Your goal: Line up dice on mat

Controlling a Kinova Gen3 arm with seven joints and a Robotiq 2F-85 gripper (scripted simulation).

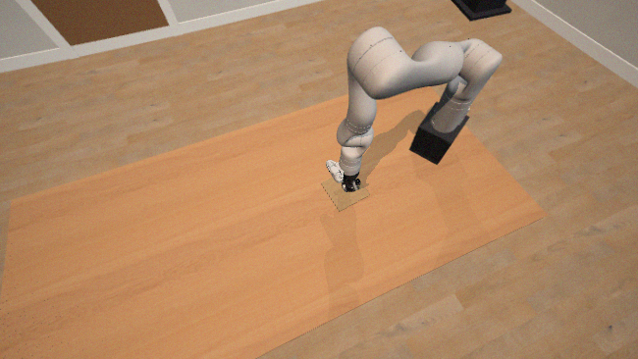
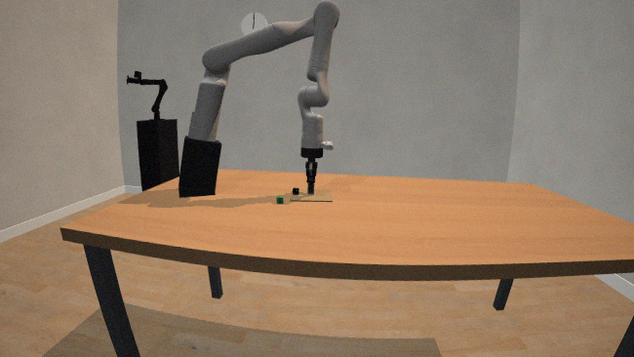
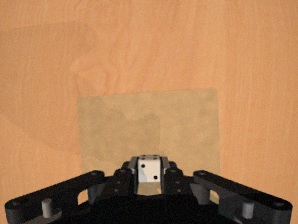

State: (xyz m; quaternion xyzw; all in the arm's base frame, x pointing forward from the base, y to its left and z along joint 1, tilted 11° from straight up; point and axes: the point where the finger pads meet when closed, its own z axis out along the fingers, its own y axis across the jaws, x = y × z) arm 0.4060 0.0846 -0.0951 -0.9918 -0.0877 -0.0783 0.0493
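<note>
The white die lies 1 cm below my hand. The rest, counted from my hand: black die: 5 cm behind, 1 cm to the right, 1 cm below; then tan mat: 3 cm below; then green die: 7 cm behind, 11 cm to the right, 2 cm below.
</note>
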